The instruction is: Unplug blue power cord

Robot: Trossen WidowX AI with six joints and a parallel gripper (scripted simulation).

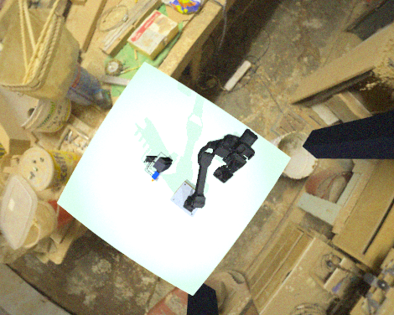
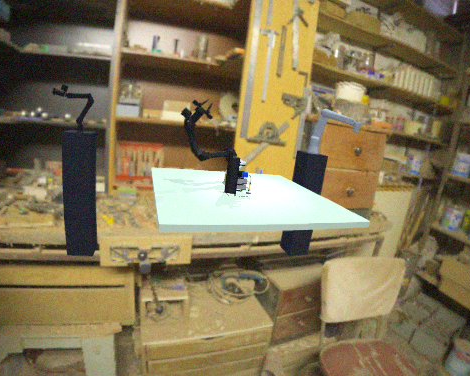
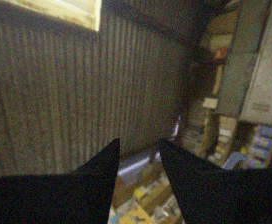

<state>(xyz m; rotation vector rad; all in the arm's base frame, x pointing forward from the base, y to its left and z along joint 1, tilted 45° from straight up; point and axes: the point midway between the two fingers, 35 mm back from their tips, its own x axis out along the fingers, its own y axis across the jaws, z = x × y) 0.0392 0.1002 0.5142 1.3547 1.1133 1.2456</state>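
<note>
Right now my gripper tip is 48 cm above the blue plug, 26 cm short of it and 23 cm to the right of it.
</note>
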